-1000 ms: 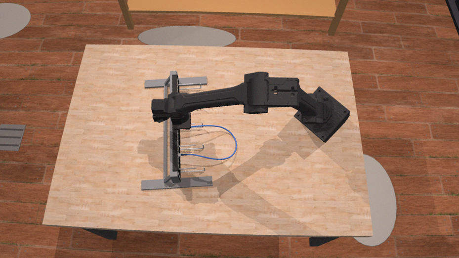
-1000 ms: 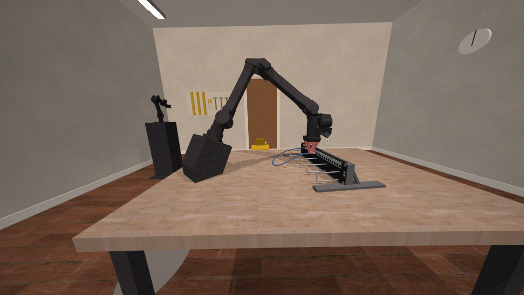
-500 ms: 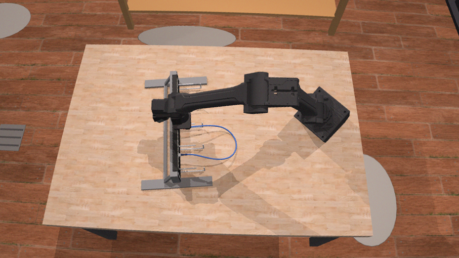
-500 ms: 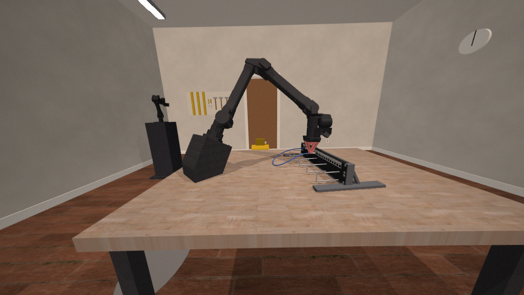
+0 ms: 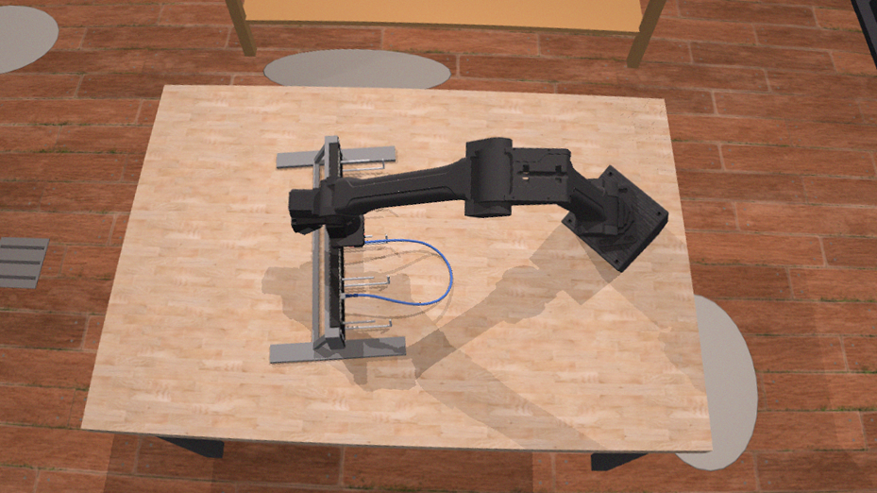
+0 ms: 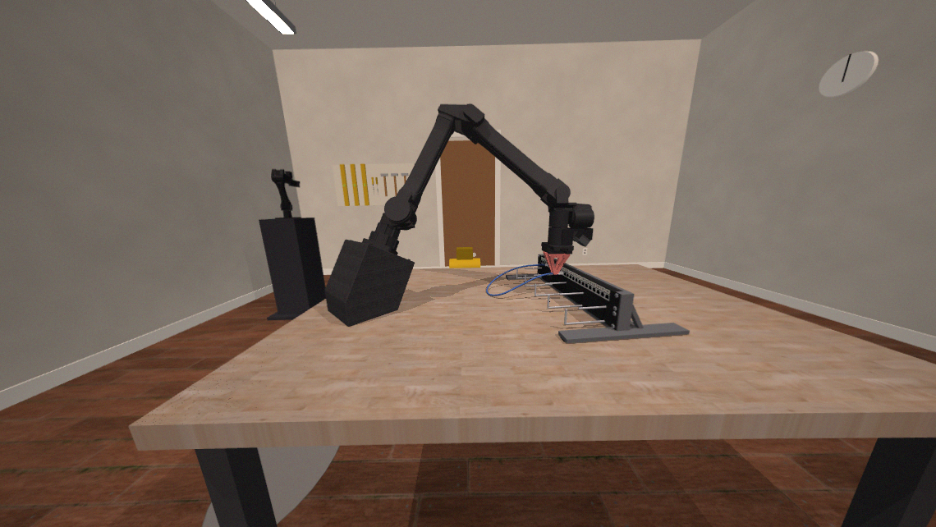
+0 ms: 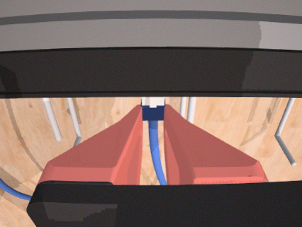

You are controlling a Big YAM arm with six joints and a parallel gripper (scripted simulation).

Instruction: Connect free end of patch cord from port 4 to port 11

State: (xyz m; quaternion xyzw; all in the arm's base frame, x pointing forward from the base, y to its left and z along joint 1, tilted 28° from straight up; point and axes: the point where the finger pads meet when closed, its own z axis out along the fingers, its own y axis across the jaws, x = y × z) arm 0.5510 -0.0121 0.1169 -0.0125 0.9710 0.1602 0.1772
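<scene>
Right now my hand is 20 mm short of the white plug.
</scene>
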